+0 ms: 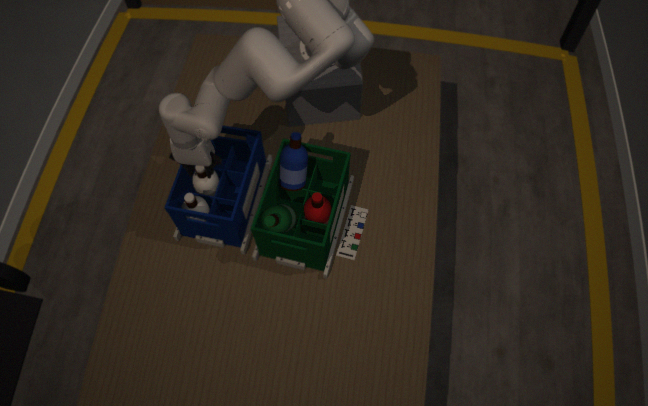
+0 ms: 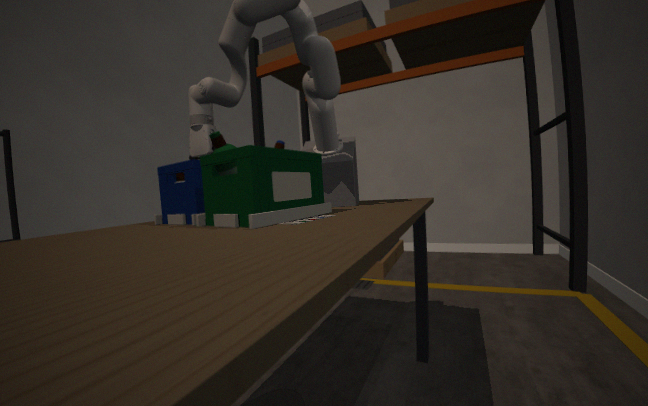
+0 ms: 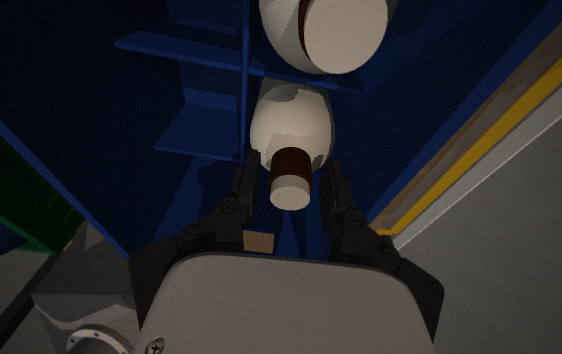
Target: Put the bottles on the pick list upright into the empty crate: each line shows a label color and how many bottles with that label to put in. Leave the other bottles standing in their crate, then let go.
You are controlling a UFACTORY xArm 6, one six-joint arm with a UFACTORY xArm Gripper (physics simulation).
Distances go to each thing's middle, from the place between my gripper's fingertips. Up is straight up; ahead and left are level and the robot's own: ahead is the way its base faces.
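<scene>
There's a pick list [image 1: 353, 229] that's 42 cm to the left of my hand, 5 cm ahead of it and 14 cm below it. I can also see the blue bottle [image 1: 294, 157], and that one's 24 cm to the left of my hand, 6 cm behind it and 2 cm above it. Going by their middles, the blue bottle is the nearest to my hand of the things named here.
</scene>
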